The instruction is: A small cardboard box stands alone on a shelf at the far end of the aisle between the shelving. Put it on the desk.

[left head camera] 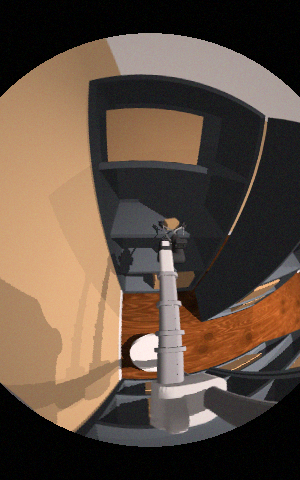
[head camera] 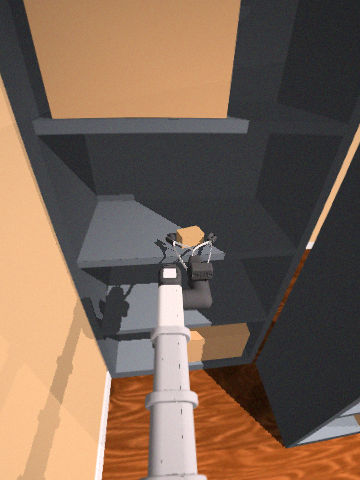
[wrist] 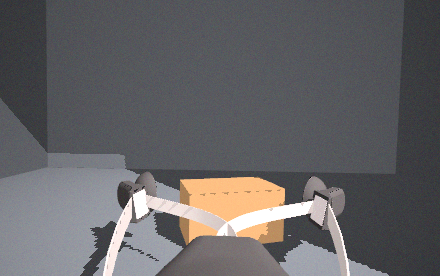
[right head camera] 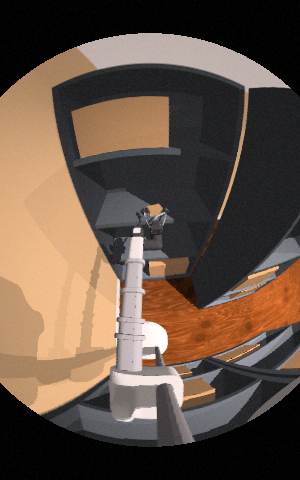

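Seen in the pictures: gripper, fingertip midpoint: [left head camera: 171,222] [head camera: 190,234] [wrist: 229,190] [right head camera: 154,208]; robot's base at its link origin: [left head camera: 150,351] [right head camera: 147,339].
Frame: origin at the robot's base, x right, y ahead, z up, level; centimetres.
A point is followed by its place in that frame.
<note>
The small cardboard box [head camera: 190,236] {x 8.0, y 79.6, z 101.2 cm} [left head camera: 172,223] {x 8.7, y 80.0, z 100.8 cm} [right head camera: 154,209] {x 8.3, y 79.9, z 101.0 cm} [wrist: 235,212] {x 8.8, y 79.7, z 99.4 cm} stands on the middle shelf [head camera: 120,232] {x -20.3, y 89.4, z 96.3 cm} [wrist: 45,215] {x -13.1, y 85.3, z 96.3 cm} of the dark unit at the aisle's end. My gripper [head camera: 191,238] {x 8.2, y 80.7, z 101.1 cm} [right head camera: 155,212] {x 8.2, y 80.7, z 101.1 cm} [wrist: 229,190] {x 8.2, y 80.7, z 101.1 cm} is open, its fingertips wide apart. In the wrist view the box shows between the two fingertips, with a gap on each side; the gap on the right is a little narrower. How deep the box lies between the fingers is hard to tell. The palm hides part of the box's lower front. The desk does not show in these views.
A large cardboard box [head camera: 135,60] {x -7.6, y 75.4, z 154.1 cm} [left head camera: 155,136] {x -6.3, y 75.5, z 154.3 cm} [right head camera: 122,126] {x -5.4, y 75.6, z 153.9 cm} fills much of the shelf above. Two boxes [head camera: 225,341] {x 32.2, y 78.2, z 26.4 cm} [head camera: 196,346] {x 15.4, y 77.1, z 24.1 cm} lie on the bottom shelf. A tan wall [head camera: 40,300] {x -36.8, y 52.3, z 99.1 cm} runs close on the left, and a dark shelving side [head camera: 315,325] {x 58.2, y 58.6, z 72.1 cm} stands on the right.
</note>
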